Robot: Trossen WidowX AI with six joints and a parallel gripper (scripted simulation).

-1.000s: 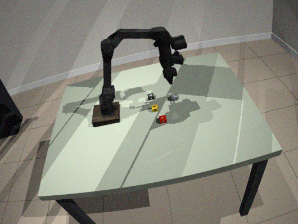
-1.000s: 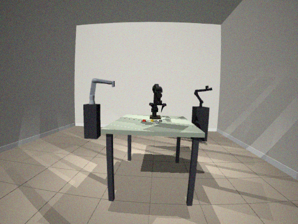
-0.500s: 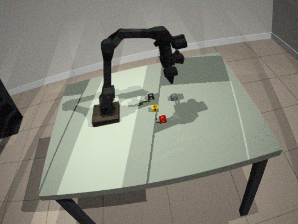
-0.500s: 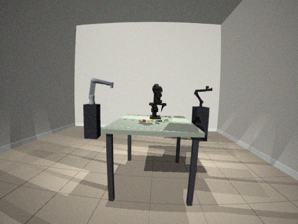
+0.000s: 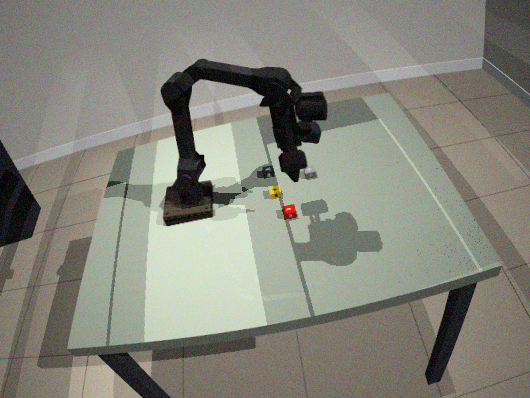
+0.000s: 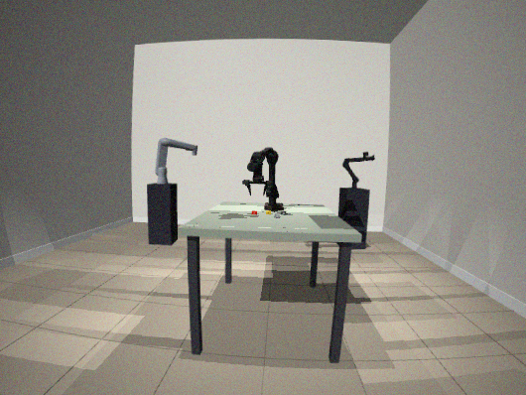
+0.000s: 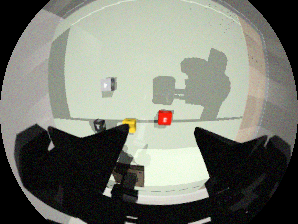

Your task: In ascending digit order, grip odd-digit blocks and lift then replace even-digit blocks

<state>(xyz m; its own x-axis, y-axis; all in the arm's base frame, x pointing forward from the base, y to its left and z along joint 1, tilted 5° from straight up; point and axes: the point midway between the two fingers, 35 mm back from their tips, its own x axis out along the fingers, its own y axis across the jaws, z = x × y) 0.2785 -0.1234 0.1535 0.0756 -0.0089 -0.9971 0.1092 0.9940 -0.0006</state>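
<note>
Now: gripper tip 3 cm past the red block, 1 cm to the left of it and 11 cm above it. Also, from my gripper tip: yellow block (5 cm behind, 8 cm to the left, 11 cm below); then black block (5 cm behind, 18 cm to the left, 11 cm below).
</note>
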